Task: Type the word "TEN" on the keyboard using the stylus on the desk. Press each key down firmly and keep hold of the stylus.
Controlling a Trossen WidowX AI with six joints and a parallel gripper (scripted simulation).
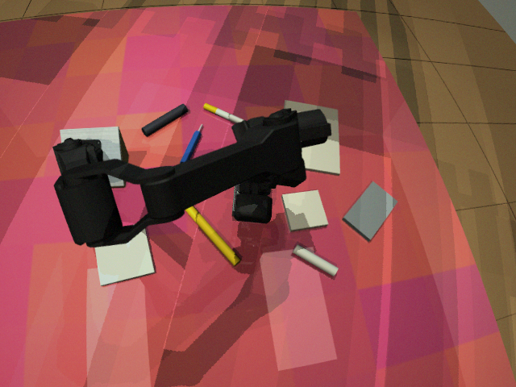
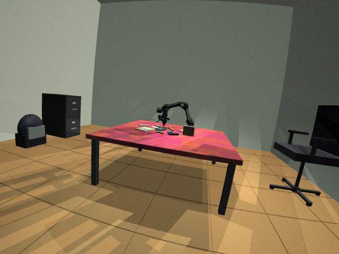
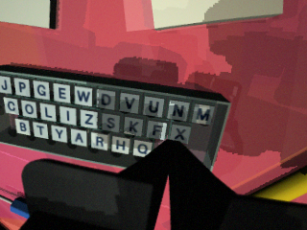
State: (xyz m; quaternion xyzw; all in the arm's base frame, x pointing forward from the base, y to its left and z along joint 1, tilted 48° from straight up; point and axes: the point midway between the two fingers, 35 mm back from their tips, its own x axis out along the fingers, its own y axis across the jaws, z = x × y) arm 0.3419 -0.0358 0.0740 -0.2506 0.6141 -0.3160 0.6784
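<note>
The dark blue stylus is 17 cm to the left of my gripper tip, 12 cm behind it and 3 cm below it. Also, from my gripper tip: sheet: 18 cm to the left, 16 cm ahead, 4 cm below; then grey pad: 27 cm ahead, 4 cm below, 2 cm to the right; then white-and-yellow pen: 24 cm to the left, 6 cm behind, 3 cm below.
</note>
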